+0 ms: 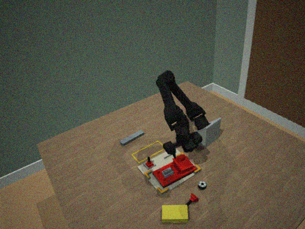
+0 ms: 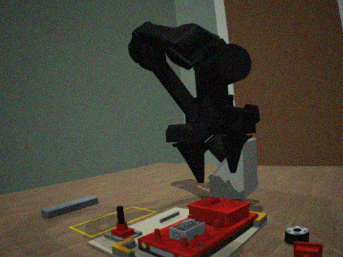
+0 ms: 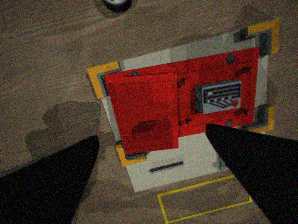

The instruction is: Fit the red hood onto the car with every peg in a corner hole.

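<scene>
My gripper tip is now 6 cm above the red hood. The rest, counted from my gripper tip: black wheel: 15 cm to the left, 9 cm below; then yellow block: 20 cm ahead, 20 cm to the left, 8 cm below; then engine block: 9 cm ahead, 8 cm below.
</scene>
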